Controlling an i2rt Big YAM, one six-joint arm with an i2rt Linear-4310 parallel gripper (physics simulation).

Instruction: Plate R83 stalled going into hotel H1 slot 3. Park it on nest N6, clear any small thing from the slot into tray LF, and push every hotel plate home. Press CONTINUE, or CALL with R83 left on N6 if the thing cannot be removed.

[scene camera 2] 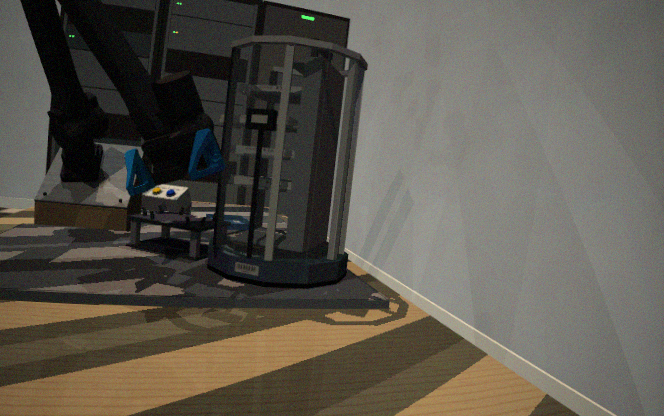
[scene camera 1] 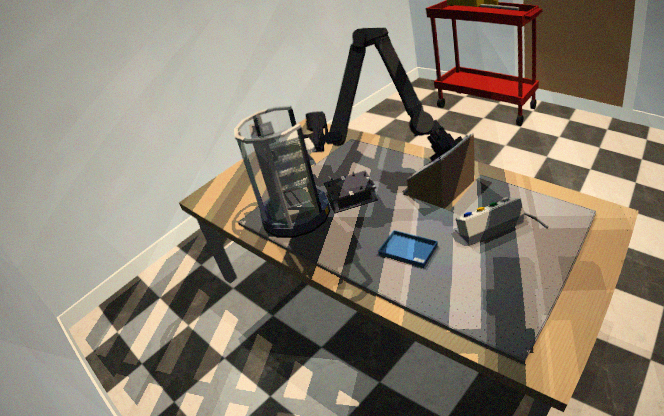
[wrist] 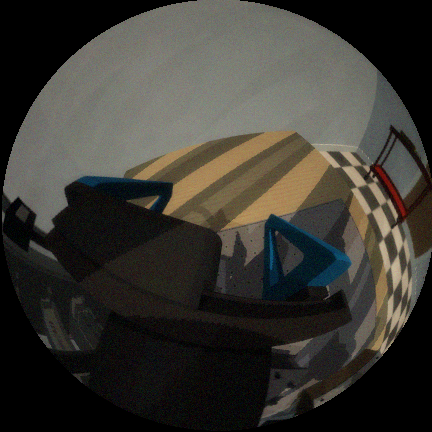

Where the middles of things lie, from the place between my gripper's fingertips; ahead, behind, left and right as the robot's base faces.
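With the round plate rack point(scene camera 2: 292, 112) as my reference, my hand is 210 mm short of it. The hand is also 140 mm to the right of the rack, and 50 mm below it.
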